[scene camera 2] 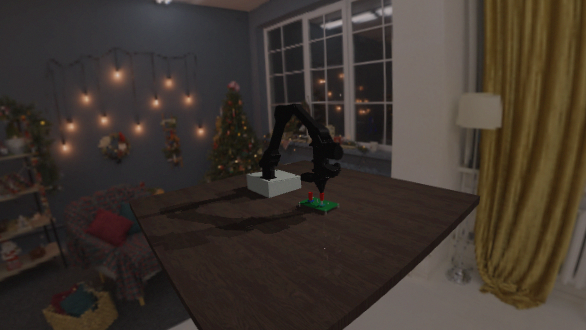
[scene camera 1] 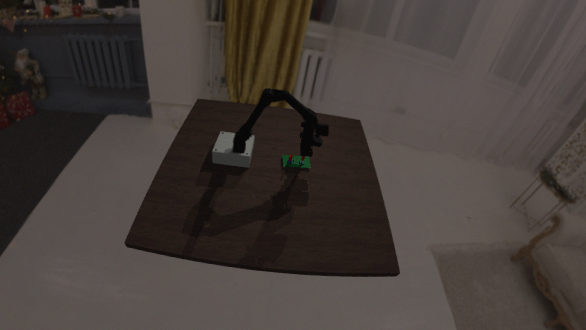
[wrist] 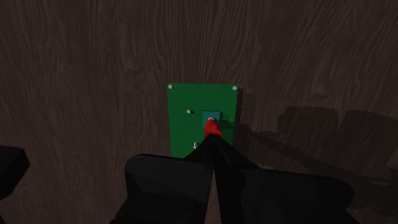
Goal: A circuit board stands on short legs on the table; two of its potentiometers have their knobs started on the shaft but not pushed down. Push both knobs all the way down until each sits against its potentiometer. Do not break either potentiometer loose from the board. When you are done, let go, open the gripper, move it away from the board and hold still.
Path:
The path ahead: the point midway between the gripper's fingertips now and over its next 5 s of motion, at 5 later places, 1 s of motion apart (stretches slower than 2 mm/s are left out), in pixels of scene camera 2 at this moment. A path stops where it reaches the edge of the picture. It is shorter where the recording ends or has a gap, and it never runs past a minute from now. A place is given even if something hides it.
My gripper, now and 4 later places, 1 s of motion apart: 321, 192; 321, 194; 321, 195; 321, 192; 295, 180

